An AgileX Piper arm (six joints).
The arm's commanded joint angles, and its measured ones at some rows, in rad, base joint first. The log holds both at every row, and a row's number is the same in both.
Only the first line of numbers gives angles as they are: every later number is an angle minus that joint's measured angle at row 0.
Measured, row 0:
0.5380, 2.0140, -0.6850, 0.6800, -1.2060, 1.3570
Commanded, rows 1 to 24:
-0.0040, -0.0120, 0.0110, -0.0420, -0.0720, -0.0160
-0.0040, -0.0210, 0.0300, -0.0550, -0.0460, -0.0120
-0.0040, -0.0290, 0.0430, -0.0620, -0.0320, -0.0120
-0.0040, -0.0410, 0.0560, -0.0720, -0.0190, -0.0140
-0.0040, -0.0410, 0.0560, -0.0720, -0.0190, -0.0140
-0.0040, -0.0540, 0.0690, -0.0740, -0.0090, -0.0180
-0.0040, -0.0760, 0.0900, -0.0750, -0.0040, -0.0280
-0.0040, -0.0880, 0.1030, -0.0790, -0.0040, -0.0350
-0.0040, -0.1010, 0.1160, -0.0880, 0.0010, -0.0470
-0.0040, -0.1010, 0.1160, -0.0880, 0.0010, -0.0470
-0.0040, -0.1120, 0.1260, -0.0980, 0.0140, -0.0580
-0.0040, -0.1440, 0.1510, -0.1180, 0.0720, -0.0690
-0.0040, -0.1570, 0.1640, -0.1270, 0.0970, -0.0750
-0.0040, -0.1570, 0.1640, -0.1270, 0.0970, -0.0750
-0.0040, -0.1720, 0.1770, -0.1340, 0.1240, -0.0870
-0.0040, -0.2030, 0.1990, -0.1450, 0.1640, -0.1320
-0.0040, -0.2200, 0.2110, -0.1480, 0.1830, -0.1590
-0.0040, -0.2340, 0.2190, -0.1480, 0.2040, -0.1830
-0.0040, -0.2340, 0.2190, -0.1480, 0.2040, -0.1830
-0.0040, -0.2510, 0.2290, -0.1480, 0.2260, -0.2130
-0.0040, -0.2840, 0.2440, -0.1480, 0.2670, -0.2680
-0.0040, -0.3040, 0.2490, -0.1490, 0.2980, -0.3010
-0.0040, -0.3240, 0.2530, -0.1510, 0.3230, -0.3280
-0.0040, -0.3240, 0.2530, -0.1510, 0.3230, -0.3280
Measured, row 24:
-0.0010, -0.2700, 0.2410, -0.1320, 0.2550, -0.2370
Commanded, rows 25 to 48:
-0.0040, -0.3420, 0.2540, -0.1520, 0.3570, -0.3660
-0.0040, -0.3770, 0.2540, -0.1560, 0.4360, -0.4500
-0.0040, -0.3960, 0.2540, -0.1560, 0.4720, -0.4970
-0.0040, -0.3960, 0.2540, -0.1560, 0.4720, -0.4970
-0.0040, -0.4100, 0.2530, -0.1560, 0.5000, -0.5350
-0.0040, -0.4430, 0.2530, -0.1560, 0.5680, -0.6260
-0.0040, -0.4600, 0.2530, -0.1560, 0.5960, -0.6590
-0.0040, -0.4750, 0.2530, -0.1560, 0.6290, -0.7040
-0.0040, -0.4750, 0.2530, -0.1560, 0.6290, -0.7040
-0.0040, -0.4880, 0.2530, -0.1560, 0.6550, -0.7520
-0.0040, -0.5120, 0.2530, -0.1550, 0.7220, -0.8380
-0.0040, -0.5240, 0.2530, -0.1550, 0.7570, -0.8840
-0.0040, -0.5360, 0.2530, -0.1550, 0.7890, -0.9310
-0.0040, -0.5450, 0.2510, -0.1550, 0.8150, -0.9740
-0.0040, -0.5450, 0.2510, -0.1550, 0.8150, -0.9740
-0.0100, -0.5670, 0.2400, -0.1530, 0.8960, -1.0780
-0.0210, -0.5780, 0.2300, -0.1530, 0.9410, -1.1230
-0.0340, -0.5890, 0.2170, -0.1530, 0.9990, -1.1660
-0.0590, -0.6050, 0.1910, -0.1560, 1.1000, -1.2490
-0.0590, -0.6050, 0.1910, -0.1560, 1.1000, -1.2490
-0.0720, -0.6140, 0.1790, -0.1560, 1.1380, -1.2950
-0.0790, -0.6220, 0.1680, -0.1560, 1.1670, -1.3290
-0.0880, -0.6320, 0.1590, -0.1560, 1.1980, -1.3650
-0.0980, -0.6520, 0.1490, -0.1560, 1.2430, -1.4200
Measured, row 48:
-0.0790, -0.6190, 0.1700, -0.1460, 1.1570, -1.3160
